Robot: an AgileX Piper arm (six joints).
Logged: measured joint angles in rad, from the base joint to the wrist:
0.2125 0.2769 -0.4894 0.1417 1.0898 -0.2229
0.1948 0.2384 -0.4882 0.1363 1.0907 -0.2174
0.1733 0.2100 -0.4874 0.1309 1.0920 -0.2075
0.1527 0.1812 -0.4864 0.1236 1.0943 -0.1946
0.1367 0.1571 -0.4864 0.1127 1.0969 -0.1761
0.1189 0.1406 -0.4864 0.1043 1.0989 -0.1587
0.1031 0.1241 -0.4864 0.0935 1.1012 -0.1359
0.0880 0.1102 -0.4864 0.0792 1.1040 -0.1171
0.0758 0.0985 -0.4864 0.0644 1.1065 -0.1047
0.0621 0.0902 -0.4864 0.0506 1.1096 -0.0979
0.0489 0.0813 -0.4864 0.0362 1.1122 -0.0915
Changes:
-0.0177 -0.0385 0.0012 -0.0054 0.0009 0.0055
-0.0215 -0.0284 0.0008 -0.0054 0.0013 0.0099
-0.0206 -0.0288 0.0010 -0.0073 0.0023 0.0129
-0.0160 -0.0241 0.0000 -0.0109 0.0026 0.0185
-0.0178 -0.0165 0.0000 -0.0084 0.0020 0.0174
-0.0158 -0.0165 0.0000 -0.0108 0.0023 0.0228
-0.0151 -0.0139 0.0000 -0.0143 0.0028 0.0188
-0.0122 -0.0117 0.0000 -0.0148 0.0025 0.0124
-0.0137 -0.0083 0.0000 -0.0138 0.0031 0.0068
-0.0132 -0.0089 0.0000 -0.0144 0.0026 0.0064

